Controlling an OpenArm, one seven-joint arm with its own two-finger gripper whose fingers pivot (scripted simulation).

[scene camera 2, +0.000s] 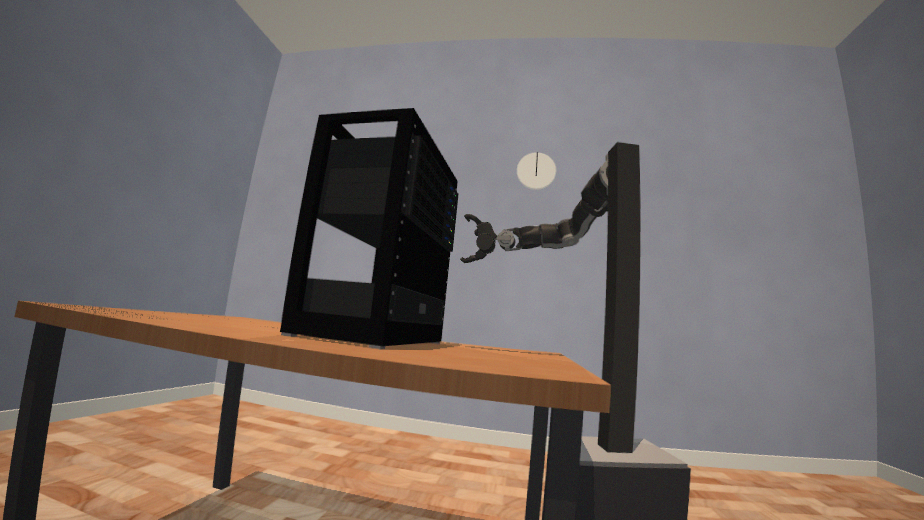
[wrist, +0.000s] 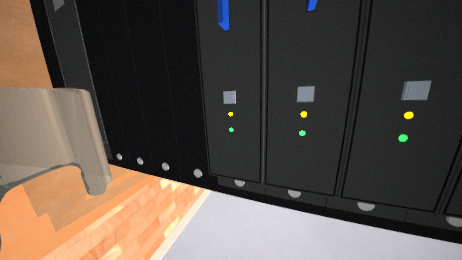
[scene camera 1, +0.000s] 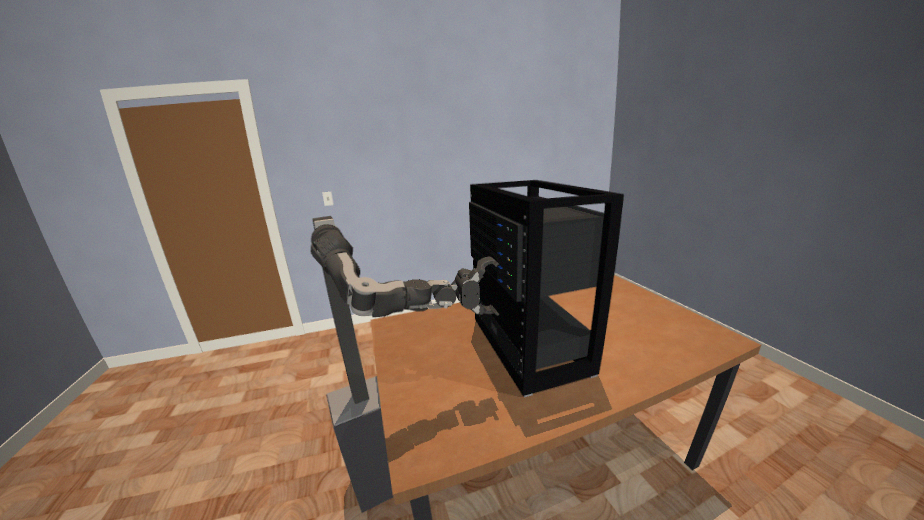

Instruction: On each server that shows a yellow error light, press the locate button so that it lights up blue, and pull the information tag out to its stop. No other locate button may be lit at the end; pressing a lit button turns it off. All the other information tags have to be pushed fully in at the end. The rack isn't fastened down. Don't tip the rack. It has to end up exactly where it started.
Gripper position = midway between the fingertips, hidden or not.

I see my gripper point(scene camera 1: 495, 286) and an arm post point(scene camera 2: 621, 332).
My gripper is seen too in scene camera 2 point(scene camera 2: 463, 239). The arm post also shows in scene camera 1 point(scene camera 1: 342, 315).
